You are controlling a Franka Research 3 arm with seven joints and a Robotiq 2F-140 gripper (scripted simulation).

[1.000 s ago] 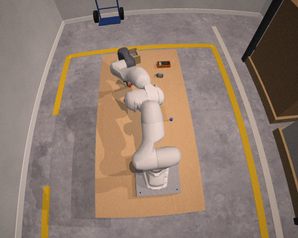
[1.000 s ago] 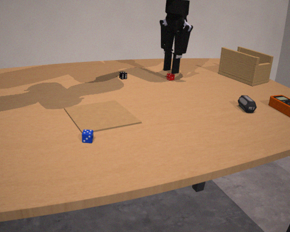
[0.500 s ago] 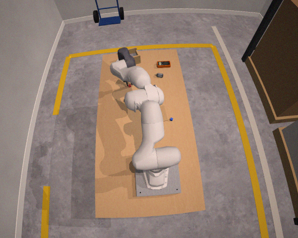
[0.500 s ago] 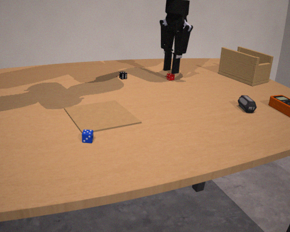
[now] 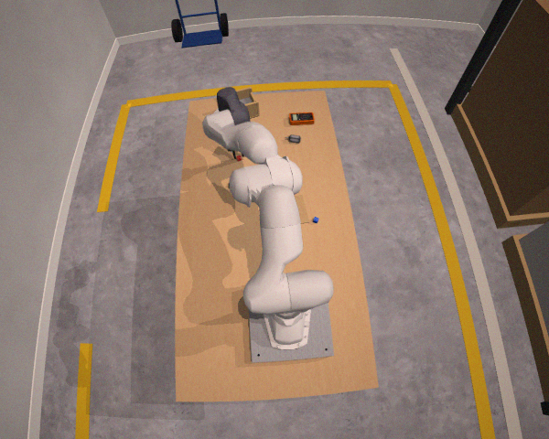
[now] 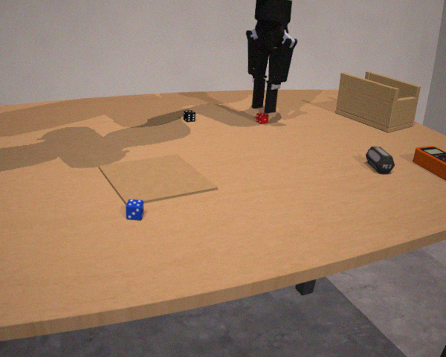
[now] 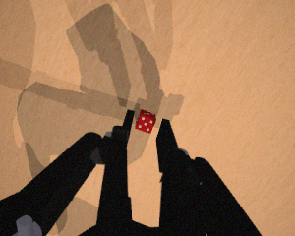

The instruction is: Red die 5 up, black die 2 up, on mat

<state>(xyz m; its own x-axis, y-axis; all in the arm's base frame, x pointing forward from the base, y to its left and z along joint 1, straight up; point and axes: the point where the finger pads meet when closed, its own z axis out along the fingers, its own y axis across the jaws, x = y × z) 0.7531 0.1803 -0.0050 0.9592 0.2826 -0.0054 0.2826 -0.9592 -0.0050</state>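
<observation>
The red die lies 50 mm below my hand. The rest, counted from my hand: dark grey device: 270 mm to the right, 100 mm ahead, 40 mm below; black die: 160 mm behind, 50 mm below, 40 mm to the left; wooden box: 330 mm ahead, 10 mm to the right, 10 mm below.
</observation>
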